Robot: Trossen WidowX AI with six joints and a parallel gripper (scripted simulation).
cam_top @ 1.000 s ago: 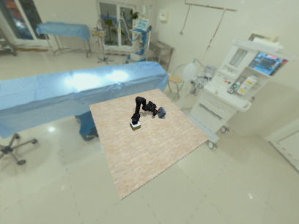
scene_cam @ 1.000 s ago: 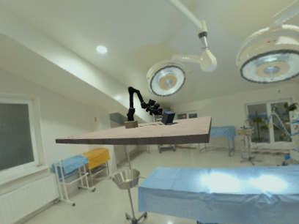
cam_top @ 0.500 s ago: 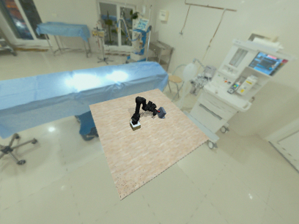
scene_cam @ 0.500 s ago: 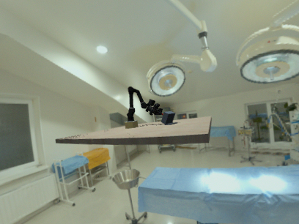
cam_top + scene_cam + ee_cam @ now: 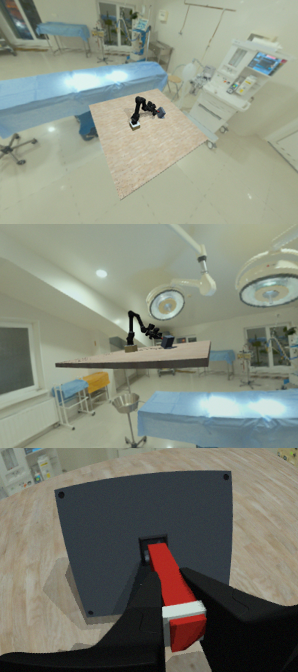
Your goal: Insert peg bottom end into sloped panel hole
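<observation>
Now: gripper tip 60 mm short of the dark sloped panel, 40 mm above it and 10 mm to the left of it. From my gripper tip the other things lie so: red square peg 10 mm behind, 10 mm above.
</observation>
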